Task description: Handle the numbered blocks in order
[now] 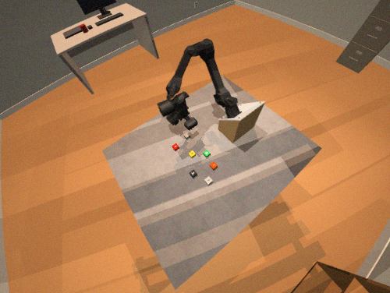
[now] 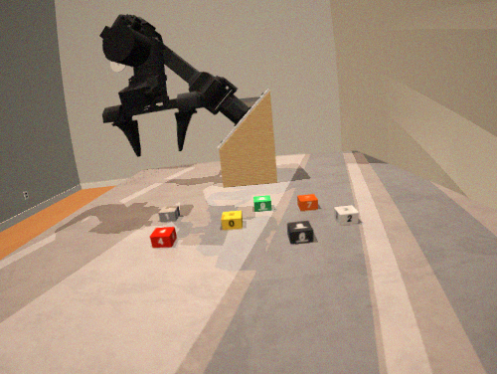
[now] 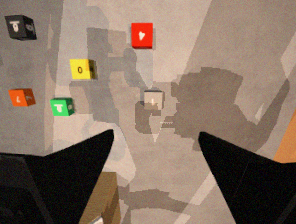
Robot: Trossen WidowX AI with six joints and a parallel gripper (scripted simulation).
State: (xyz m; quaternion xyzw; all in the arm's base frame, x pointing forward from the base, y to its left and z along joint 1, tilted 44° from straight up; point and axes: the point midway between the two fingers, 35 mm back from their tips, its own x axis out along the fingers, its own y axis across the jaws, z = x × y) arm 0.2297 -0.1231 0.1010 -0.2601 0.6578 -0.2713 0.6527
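Right now my gripper tip is 60 mm short of the yellow block, 130 mm to the right of it and 120 mm above it. From my gripper tip the other things lie so: green block 10 mm behind, 180 mm to the left, 120 mm below; red block 110 mm ahead, 20 mm to the left, 120 mm below; grey block 10 mm ahead, 120 mm below.
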